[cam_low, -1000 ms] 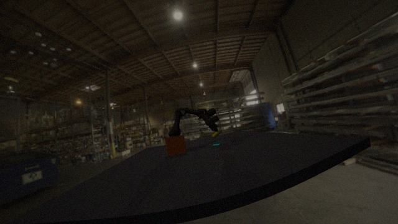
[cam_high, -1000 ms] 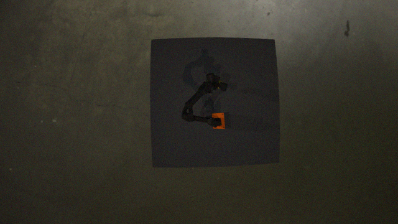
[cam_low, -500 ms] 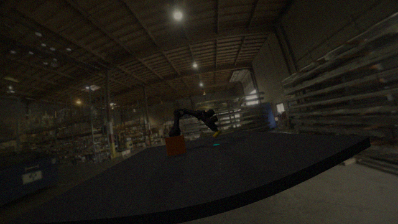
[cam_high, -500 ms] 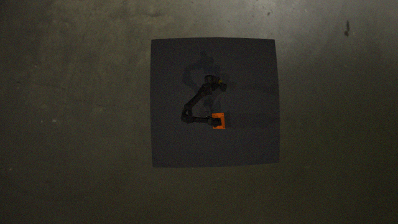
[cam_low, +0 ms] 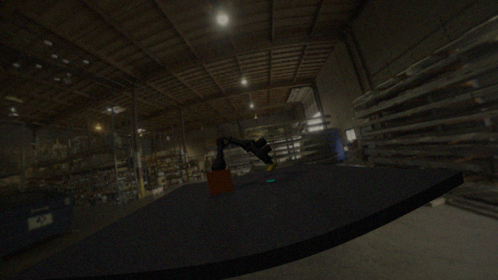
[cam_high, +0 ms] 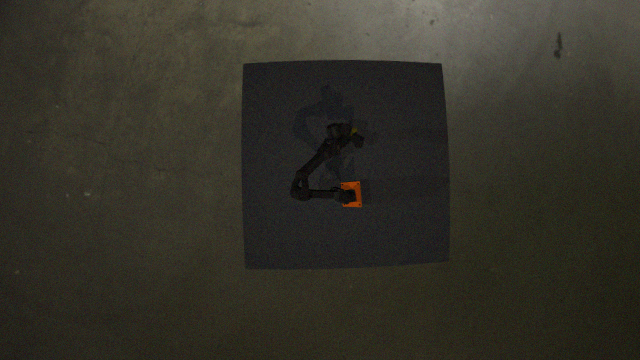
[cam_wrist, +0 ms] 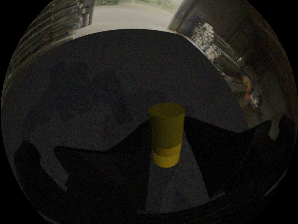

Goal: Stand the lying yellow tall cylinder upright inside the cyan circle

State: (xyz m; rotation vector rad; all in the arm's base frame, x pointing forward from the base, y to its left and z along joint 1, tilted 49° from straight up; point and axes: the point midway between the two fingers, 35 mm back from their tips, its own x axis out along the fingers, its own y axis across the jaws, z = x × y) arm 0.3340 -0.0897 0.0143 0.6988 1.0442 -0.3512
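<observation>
Right now my gripper tip is 20 mm past the cyan circle, 60 mm to the right of it and 110 mm above it. From my gripper tip the other things lie so: yellow cylinder (10 mm behind, 20 mm below).
</observation>
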